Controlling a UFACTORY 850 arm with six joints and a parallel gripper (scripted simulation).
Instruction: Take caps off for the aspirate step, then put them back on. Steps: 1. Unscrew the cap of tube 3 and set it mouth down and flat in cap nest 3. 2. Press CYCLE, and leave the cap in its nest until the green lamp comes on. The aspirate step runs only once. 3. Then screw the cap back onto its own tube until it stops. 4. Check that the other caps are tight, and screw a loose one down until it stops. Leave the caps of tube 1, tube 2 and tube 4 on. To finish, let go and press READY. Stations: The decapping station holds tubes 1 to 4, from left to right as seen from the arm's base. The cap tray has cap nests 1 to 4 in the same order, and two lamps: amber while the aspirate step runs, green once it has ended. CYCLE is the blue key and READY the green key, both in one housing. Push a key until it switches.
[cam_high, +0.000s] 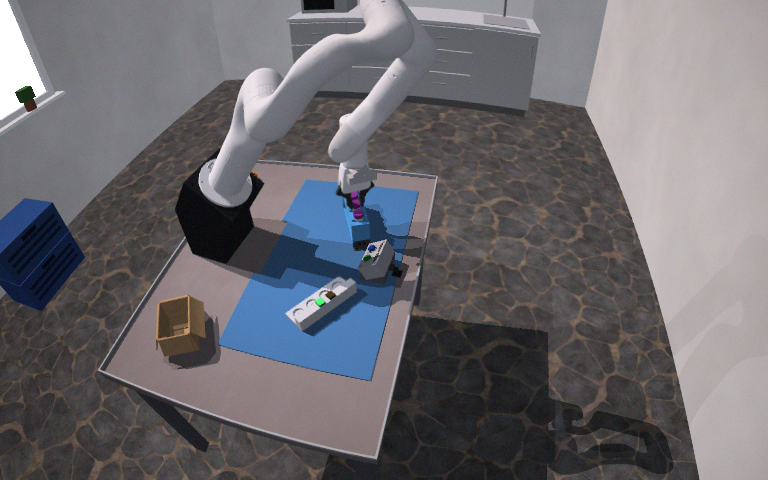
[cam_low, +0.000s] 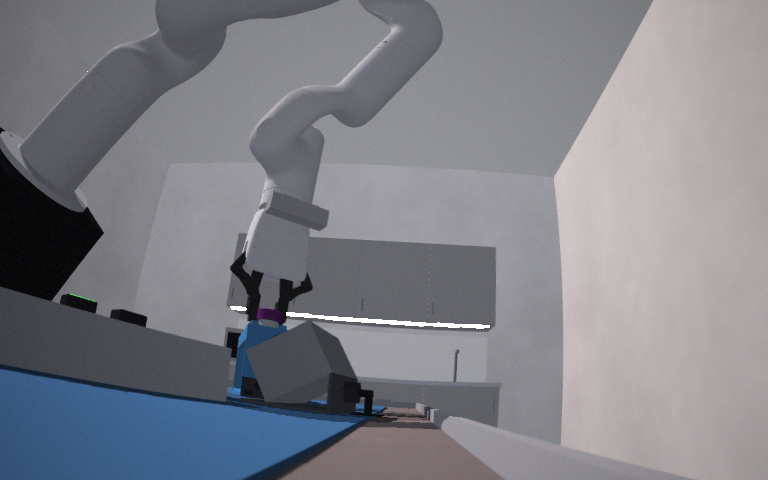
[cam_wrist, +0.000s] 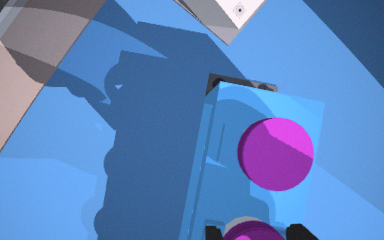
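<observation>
Now: hand 1 cm above the magenta cap. Round my hand: grey key housing (17 cm to the right, 11 cm ahead, 8 cm below); blue key (14 cm to the right, 9 cm ahead, 6 cm below); green key (19 cm to the right, 9 cm ahead, 6 cm below).
</observation>
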